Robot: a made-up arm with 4 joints.
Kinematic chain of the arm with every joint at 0, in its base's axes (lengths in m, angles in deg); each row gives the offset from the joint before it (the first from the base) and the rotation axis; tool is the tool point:
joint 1: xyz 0 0 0.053 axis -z
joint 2: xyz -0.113 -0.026 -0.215 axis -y
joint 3: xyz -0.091 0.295 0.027 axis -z
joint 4: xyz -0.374 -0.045 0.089 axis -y
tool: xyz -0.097 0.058 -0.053
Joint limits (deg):
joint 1: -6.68..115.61
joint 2: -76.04..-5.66
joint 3: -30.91..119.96
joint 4: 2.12..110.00
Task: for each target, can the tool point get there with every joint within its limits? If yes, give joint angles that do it. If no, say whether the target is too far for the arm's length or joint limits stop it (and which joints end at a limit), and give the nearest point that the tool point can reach.
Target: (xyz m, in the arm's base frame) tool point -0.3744 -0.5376 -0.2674
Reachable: no: joint limits stop it (at a limit: joint 1, joint 2, joint 3) | nearest point -0.5879 -0.0161 -0.0851 | short by 0.592 m
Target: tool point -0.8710 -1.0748 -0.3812
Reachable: no: too far | nearest point -0.6052 -0.0314 -0.0535 | short by 1.126 m
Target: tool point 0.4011 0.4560 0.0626
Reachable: yes | joints 62.44 -61.99 59.98 81.38
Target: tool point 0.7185 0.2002 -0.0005
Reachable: yes | joints 90.53 -46.68 76.89 13.03
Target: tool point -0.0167 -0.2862 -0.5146
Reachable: no: joint limits stop it (at a limit: joint 1, joint 2, joint 3, joint 4) | nearest point 0.4881 -0.1724 -0.2153 | short by 0.598 m
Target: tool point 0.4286 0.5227 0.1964
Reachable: yes | joints 62.82 -59.65 48.12 10.45
